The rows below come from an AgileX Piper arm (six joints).
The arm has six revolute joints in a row. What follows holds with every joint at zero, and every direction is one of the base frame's.
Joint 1 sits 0.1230 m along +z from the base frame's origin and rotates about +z.
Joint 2 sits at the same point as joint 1 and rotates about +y.
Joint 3 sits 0.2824 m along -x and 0.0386 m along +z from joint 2 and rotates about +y.
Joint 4 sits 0.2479 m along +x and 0.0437 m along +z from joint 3 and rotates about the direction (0.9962, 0, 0.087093).
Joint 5 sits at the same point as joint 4 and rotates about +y.
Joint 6 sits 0.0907 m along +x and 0.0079 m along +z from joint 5 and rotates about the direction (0.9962, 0, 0.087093).
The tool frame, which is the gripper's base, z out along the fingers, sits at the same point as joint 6; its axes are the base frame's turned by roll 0.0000, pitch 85.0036 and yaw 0.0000 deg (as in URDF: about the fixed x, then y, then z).
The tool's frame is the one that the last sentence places.
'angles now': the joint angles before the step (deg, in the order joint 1, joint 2, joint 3, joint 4, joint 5, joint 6). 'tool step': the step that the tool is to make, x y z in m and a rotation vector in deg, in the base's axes. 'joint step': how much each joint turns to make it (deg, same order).
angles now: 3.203, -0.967, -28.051, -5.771, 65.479, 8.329
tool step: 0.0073, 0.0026, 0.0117, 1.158, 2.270, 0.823
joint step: 0.002, 4.496, -2.395, 1.523, 0.100, 0.001
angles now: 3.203, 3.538, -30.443, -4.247, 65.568, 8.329
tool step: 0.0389, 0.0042, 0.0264, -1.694, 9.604, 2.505
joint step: -0.084, 15.847, -6.201, 1.433, -0.136, -3.108
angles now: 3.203, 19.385, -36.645, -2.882, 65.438, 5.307
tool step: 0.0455, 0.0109, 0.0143, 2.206, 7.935, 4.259
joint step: 1.496, 14.299, -5.437, 4.293, -1.118, -1.962
